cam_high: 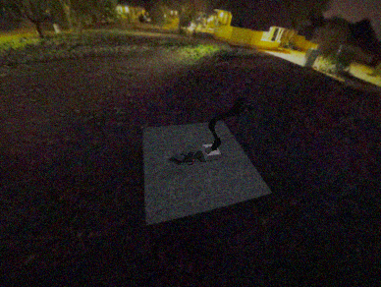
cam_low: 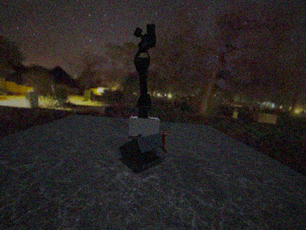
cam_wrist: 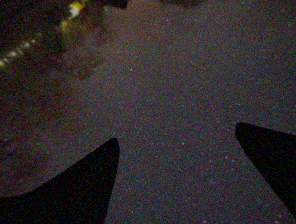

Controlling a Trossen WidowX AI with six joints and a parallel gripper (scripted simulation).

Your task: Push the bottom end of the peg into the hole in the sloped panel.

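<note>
Now: the reddish peg 570 mm ahead of my gripper tip, 230 mm to the left of it and 640 mm below it. Round my gripper tip: grey panel block: 710 mm ahead, 140 mm to the left, 660 mm below.
</note>
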